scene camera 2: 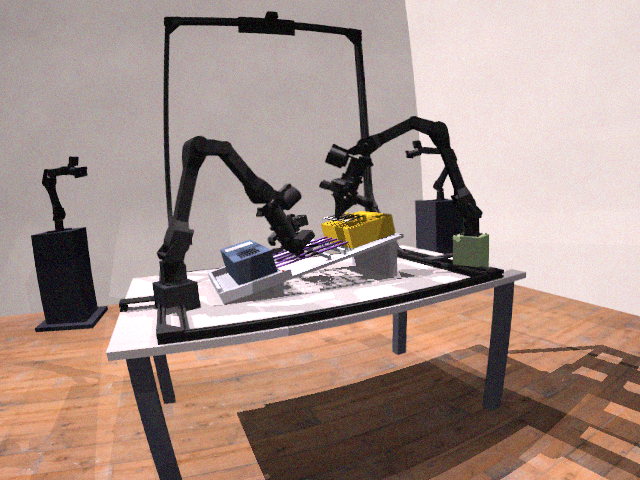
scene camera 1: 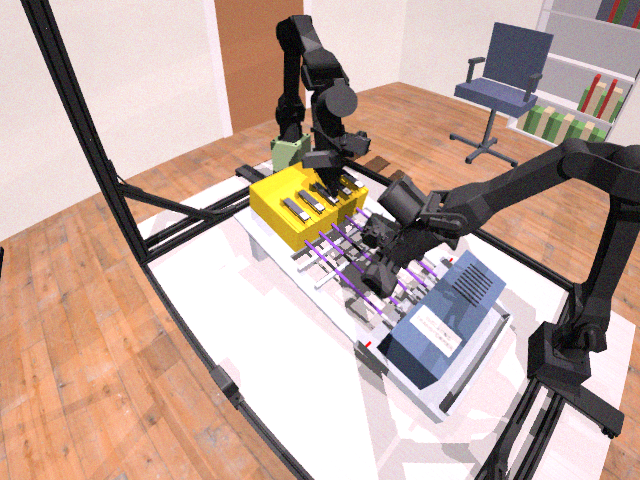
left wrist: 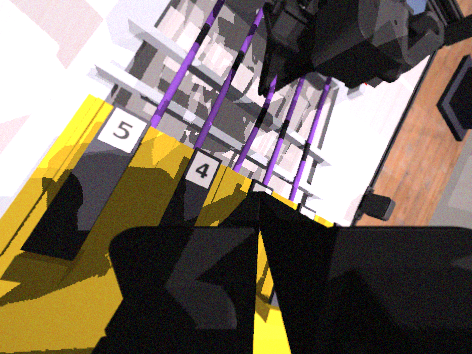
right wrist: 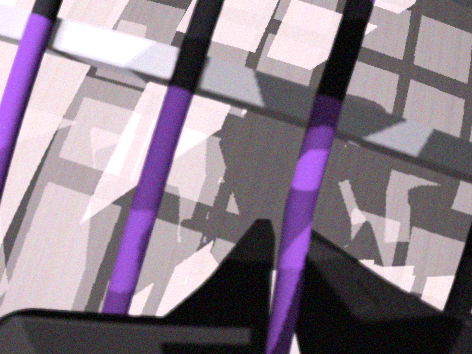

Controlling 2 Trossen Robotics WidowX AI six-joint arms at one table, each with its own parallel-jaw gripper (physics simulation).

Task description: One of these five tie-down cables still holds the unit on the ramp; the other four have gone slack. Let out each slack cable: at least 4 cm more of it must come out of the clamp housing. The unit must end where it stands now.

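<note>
The blue unit (scene camera 1: 473, 320) (scene camera 2: 251, 264) rests low on the white ramp (scene camera 2: 338, 259). The yellow clamp housing (scene camera 1: 276, 222) (scene camera 2: 369, 231) (left wrist: 55, 325) stands at its upper end, with dark levers; labels 5 and 4 are readable in the left wrist view. Five purple cables with black bands run down from it. My left gripper (scene camera 1: 333, 193) (scene camera 2: 338, 215) (left wrist: 257, 198) is shut and empty, fingertips at the third lever, partly hiding it. My right gripper (scene camera 1: 367, 260) (scene camera 2: 299, 251) (left wrist: 261, 94) (right wrist: 275, 233) is shut on the middle cable (right wrist: 292, 250), which bends slightly at the fingertips. Slackness is not clear.
White crossbars (left wrist: 200, 75) (right wrist: 115, 52) lie beneath the cables. The right arm passes over the unit's side of the ramp. A black frame (scene camera 1: 180, 328) (scene camera 2: 330, 322) borders the table. A green block (scene camera 1: 289, 153) (scene camera 2: 470, 250) stands at the left arm's base.
</note>
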